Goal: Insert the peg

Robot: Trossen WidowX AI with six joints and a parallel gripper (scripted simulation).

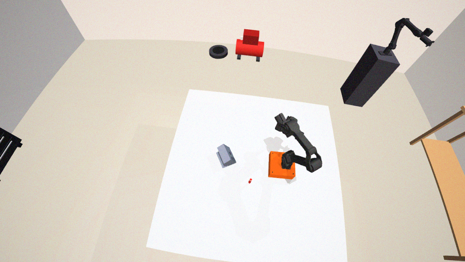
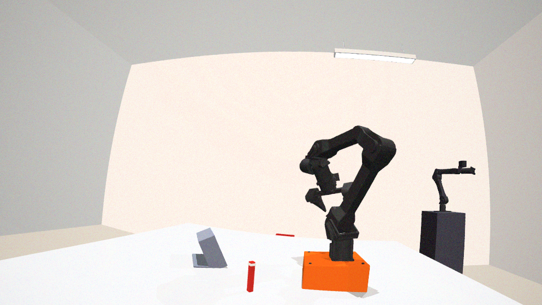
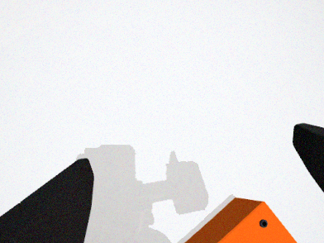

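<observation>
Now: the peg 330 mm to the left of my gripper tip, 240 mm ahead of it and 150 mm below it. The rest, counted from my gripper tip: panel: 420 mm ahead, 170 mm to the left, 160 mm below.
</observation>
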